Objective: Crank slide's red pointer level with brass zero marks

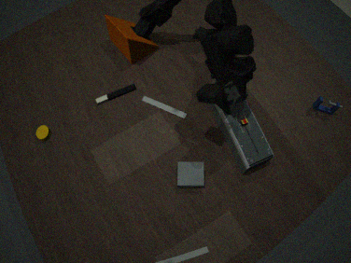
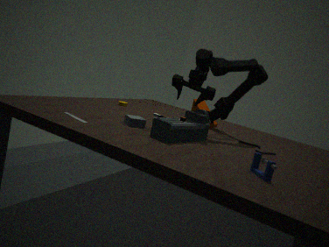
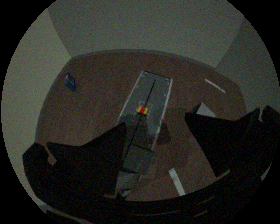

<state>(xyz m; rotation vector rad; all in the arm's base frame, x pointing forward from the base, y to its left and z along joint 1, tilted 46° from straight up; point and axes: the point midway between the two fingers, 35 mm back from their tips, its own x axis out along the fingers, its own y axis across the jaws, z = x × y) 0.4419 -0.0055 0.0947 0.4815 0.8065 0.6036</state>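
Right now my gripper tip is 60 mm above the red pointer, 30 mm short of it and 20 mm to the right of it. From my gripper tip the other things lie so: grey block: 180 mm to the right, 130 mm below, 70 mm ahead; then yellow disc: 530 mm to the right, 280 mm behind, 140 mm below; then black-and-white marker: 280 mm behind, 260 mm to the right, 140 mm below.
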